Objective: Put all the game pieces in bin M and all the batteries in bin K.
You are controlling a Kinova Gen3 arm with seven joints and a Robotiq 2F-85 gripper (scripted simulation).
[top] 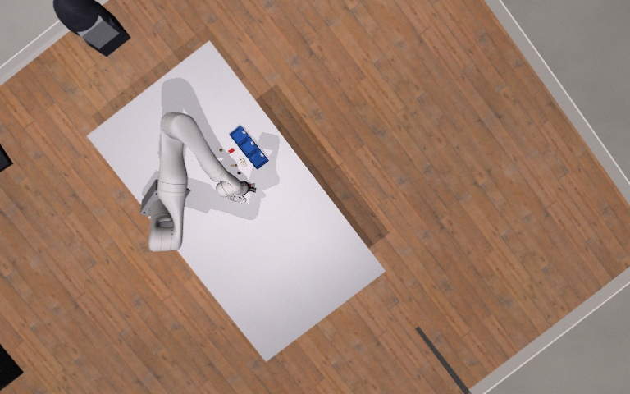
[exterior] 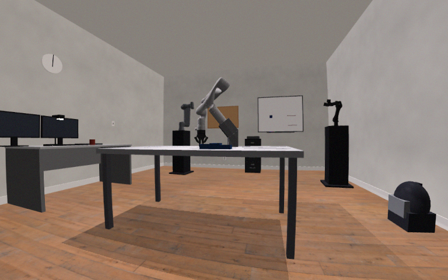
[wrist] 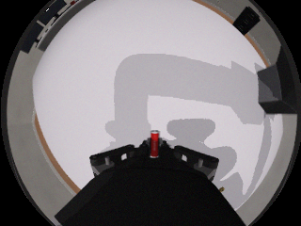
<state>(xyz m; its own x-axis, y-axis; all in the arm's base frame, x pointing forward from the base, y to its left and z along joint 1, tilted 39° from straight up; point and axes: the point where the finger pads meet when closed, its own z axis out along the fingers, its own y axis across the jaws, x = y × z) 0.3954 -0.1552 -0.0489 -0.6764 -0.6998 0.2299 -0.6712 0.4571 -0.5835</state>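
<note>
Right now the bin is 130 mm ahead of my hand and 200 mm to the left of it. The rest, counted from my hand: red cylinder 20 mm below; then white tile 50 mm ahead, 150 mm to the left, 20 mm below; then black piece 110 mm to the left, 20 mm below.
</note>
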